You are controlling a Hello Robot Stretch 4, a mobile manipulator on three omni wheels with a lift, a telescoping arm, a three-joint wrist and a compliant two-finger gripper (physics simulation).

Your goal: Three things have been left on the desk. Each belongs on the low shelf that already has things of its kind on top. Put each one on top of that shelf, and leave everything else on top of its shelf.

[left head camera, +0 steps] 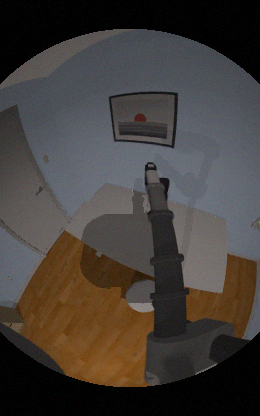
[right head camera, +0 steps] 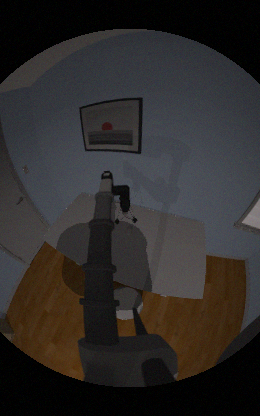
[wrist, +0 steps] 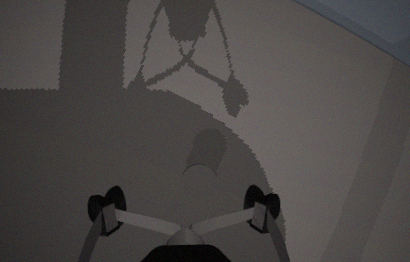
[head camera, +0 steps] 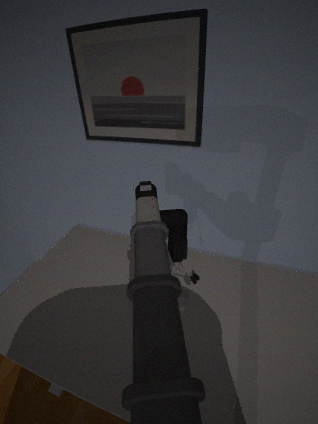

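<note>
The pale desk lies under my arm. A round-topped grey object, almost the colour of the desk, stands on it in the wrist view. It lies a little above the line between the fingertips in that view, and a short dark shadow runs up from it. Its kind cannot be told. My gripper is open over the desk, with its fingers wide apart and nothing between them. In the head camera view my arm hides part of the gripper. The low shelves do not show.
A framed picture hangs on the blue wall behind the desk. A round pale thing like a stool is on the wooden floor by the desk's front edge. A door is at the left.
</note>
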